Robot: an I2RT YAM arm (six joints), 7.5 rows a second.
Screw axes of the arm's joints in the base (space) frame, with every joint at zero. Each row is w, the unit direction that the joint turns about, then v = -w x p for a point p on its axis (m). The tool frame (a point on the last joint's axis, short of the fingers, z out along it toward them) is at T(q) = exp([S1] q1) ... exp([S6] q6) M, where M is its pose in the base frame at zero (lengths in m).
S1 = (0, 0, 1, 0, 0, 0)
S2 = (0, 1, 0, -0.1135, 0, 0.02)
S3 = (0, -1, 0, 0.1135, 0, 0.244)
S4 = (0, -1, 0, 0.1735, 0, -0.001)
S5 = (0, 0, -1, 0, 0.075, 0)
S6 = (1, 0, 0, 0, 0.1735, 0)
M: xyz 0.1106 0 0.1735 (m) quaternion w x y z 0.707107 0 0.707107 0
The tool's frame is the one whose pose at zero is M.
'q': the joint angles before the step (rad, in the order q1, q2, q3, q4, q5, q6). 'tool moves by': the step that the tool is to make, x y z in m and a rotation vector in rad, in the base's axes. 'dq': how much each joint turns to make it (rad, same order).
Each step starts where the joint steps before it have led.
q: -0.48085, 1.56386, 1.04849, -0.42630, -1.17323, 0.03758
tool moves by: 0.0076, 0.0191, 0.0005, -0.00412, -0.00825, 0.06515
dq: 0.06556, 0.00010, 0.00010, 0.00981, 0.00035, 0.00064
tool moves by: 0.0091, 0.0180, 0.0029, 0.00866, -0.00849, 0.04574
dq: 0.06388, -0.00011, -0.00017, 0.05493, 0.00240, 0.05451
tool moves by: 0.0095, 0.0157, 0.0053, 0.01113, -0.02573, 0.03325
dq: 0.05602, -0.00015, -0.00019, 0.09035, 0.00149, 0.07543
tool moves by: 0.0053, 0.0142, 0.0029, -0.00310, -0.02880, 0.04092
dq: 0.04660, 0.00002, 0.00004, 0.04584, 0.00081, 0.01880
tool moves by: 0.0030, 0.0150, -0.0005, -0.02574, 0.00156, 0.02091
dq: 0.04853, 0.00005, 0.00037, 0.00345, 0.03755, -0.00049
